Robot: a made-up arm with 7 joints. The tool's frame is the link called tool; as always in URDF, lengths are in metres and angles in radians. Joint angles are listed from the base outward.
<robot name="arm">
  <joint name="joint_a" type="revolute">
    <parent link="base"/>
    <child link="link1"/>
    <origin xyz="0 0 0.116" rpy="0 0 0"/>
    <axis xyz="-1 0 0"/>
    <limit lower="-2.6" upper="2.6"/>
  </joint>
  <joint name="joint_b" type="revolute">
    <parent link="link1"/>
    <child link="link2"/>
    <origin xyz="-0.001 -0.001 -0.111" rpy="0 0 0"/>
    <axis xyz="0 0 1"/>
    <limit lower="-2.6" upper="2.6"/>
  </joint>
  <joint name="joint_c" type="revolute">
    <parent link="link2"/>
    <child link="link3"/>
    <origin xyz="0.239 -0.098 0.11" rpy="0 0 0"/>
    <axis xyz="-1 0 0"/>
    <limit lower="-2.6" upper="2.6"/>
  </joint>
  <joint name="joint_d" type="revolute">
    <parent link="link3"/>
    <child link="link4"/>
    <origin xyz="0.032 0.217 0.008" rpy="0 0 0"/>
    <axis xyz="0 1 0"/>
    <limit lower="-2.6" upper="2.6"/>
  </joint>
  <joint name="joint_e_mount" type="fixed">
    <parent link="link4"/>
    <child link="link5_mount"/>
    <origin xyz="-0.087 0.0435 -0.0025" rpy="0 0 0"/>
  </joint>
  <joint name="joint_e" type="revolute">
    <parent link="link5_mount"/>
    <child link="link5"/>
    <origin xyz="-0.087 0.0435 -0.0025" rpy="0 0 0"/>
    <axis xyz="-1 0 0"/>
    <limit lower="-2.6" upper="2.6"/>
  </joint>
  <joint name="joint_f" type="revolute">
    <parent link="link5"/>
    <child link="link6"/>
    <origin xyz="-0.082 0.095 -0.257" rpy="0 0 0"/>
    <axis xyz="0 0 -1"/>
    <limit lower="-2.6" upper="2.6"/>
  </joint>
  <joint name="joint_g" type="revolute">
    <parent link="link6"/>
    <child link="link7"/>
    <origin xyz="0.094 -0.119 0.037" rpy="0 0 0"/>
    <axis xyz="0 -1 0"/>
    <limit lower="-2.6" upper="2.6"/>
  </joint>
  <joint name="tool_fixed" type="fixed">
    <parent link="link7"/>
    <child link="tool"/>
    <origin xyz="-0.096 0.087 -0.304" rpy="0 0 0"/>
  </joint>
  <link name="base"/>
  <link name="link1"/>
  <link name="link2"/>
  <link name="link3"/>
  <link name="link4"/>
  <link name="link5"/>
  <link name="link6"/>
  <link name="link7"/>
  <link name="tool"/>
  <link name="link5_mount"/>
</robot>
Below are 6 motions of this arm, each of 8 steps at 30 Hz.
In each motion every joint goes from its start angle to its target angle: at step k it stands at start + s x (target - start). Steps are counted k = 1, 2, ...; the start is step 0. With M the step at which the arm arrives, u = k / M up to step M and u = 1 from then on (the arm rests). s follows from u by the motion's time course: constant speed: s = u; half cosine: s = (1 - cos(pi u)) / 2; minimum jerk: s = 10 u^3 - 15 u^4 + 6 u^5.
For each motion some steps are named. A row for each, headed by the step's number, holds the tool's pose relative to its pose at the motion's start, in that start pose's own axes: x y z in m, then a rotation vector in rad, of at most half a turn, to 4 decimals.
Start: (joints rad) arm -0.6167 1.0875 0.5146 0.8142 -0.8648 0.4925 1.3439
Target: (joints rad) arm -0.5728 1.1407 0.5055 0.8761 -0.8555 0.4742 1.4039
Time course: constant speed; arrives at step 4
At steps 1, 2, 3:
1: -0.0010 -0.0085 0.0028 -0.0077 -0.0065 0.0217
2: -0.0018 -0.0169 0.0057 -0.0151 -0.0129 0.0436
3: -0.0025 -0.0251 0.0086 -0.0223 -0.0193 0.0656

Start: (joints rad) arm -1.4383 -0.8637 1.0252 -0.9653 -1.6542 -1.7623 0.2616
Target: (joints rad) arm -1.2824 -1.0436 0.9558 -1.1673 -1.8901 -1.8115 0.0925
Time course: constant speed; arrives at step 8
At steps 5, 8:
5: -0.0486 -0.0035 0.0569 -0.0210 0.0828 0.1178
8: -0.0764 -0.0043 0.0951 -0.0299 0.1355 0.1920

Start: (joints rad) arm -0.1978 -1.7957 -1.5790 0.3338 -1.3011 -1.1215 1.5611
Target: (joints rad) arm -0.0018 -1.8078 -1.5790 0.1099 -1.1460 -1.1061 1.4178
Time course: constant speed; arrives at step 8
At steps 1, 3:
1: -0.0197 0.0206 0.0212 0.0330 0.0441 -0.0038
3: -0.0559 0.0601 0.0664 0.1003 0.1296 -0.0087

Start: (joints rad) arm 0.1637 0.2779 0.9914 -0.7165 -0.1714 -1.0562 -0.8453
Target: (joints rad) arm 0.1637 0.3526 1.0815 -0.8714 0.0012 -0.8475 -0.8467
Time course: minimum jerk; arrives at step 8
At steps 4, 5, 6, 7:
4: -0.0009 -0.0387 -0.0374 -0.0610 0.0346 -0.1371
5: -0.0005 -0.0576 -0.0523 -0.0881 0.0434 -0.2020
6: 0.0001 -0.0726 -0.0627 -0.1085 0.0472 -0.2526
7: 0.0005 -0.0804 -0.0678 -0.1189 0.0482 -0.2788

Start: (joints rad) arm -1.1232 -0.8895 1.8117 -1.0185 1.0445 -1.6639 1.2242
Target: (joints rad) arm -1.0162 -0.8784 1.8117 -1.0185 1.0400 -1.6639 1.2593
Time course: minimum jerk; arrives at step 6
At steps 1, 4, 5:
1: -0.0030 0.0005 -0.0002 0.0005 0.0024 0.0001
4: -0.0665 0.0105 -0.0030 0.0116 0.0529 0.0025
5: -0.0812 0.0128 -0.0029 0.0141 0.0646 0.0031

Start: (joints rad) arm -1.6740 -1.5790 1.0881 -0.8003 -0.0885 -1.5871 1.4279
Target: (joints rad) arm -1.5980 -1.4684 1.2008 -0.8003 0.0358 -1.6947 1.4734
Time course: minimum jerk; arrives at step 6
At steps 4, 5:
4: -0.1113 0.0079 0.0689 0.1295 0.1439 0.1091
5: -0.1359 0.0067 0.0876 0.1569 0.1782 0.1309

